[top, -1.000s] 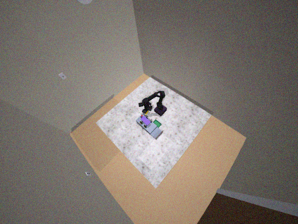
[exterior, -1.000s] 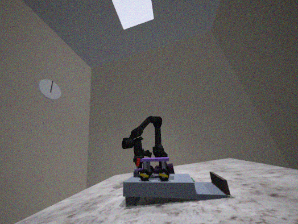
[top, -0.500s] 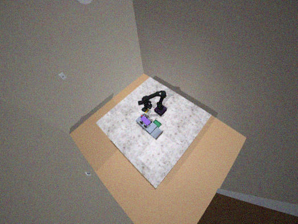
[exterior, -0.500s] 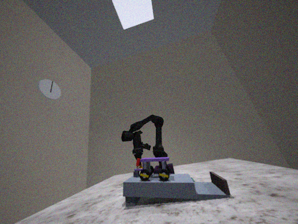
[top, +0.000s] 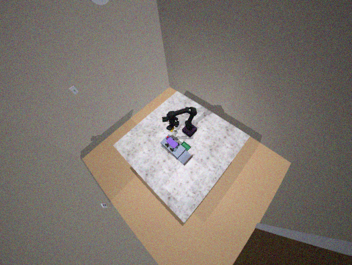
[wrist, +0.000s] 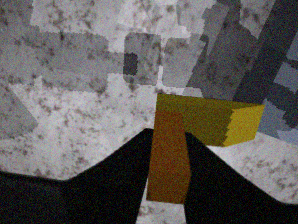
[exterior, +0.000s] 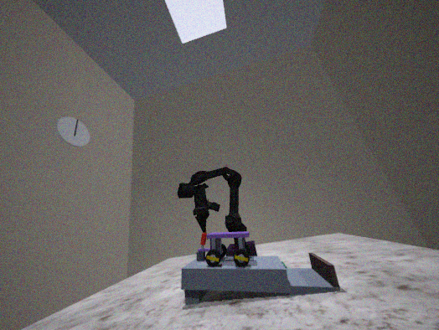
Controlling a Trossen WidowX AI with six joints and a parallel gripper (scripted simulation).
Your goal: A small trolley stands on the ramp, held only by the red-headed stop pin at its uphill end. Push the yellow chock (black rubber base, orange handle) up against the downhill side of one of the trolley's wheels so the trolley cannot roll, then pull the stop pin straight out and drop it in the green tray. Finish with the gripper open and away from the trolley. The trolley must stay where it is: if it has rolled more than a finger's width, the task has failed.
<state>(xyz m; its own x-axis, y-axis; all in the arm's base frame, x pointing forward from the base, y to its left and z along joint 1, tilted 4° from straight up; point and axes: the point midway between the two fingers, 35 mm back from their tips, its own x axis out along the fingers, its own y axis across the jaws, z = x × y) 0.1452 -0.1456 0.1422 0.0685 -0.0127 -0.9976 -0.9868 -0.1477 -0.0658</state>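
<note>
The yellow chock lies 20 mm ahead of my gripper tip, 10 mm to the left of it and 10 mm below it. Also, from my gripper tip: purple trolley 170 mm ahead, 110 mm to the left, 60 mm below; grey ramp 170 mm ahead, 120 mm to the left, 120 mm below; red-headed stop pin 140 mm ahead, 20 mm to the left, 40 mm below.
</note>
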